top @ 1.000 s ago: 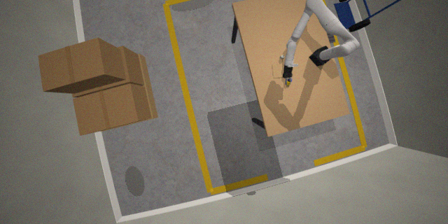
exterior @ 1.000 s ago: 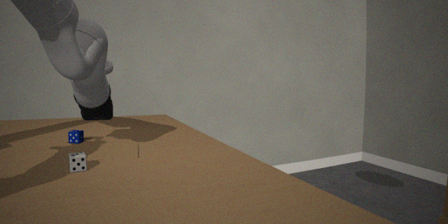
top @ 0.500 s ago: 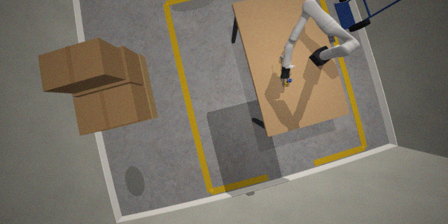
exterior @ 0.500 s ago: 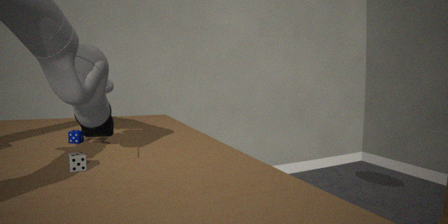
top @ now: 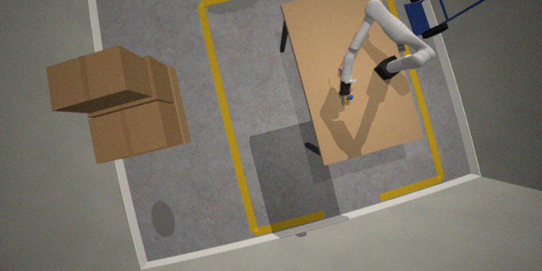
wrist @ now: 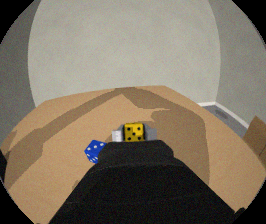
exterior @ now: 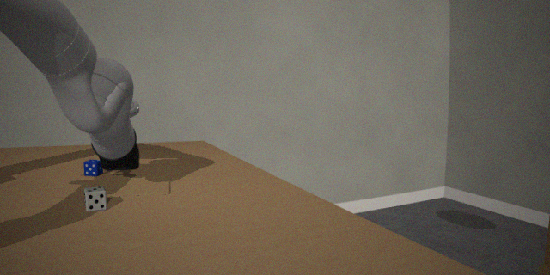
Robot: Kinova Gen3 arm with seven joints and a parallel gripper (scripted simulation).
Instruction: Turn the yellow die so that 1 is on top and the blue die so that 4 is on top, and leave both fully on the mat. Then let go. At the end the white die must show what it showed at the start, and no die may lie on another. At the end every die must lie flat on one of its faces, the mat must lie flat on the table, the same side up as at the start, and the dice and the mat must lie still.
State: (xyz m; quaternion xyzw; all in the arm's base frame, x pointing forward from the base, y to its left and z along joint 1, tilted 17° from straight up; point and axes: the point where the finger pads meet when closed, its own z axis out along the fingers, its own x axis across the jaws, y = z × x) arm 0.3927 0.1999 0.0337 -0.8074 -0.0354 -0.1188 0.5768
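Right now my hand is right at the yellow die. From my hand the other things lie so: white die: 30 mm behind, 280 mm to the right, 20 mm below; then tan mat: 20 mm ahead, 140 mm to the right, 30 mm below; then blue die: 60 mm behind, 30 mm to the right, 20 mm below.
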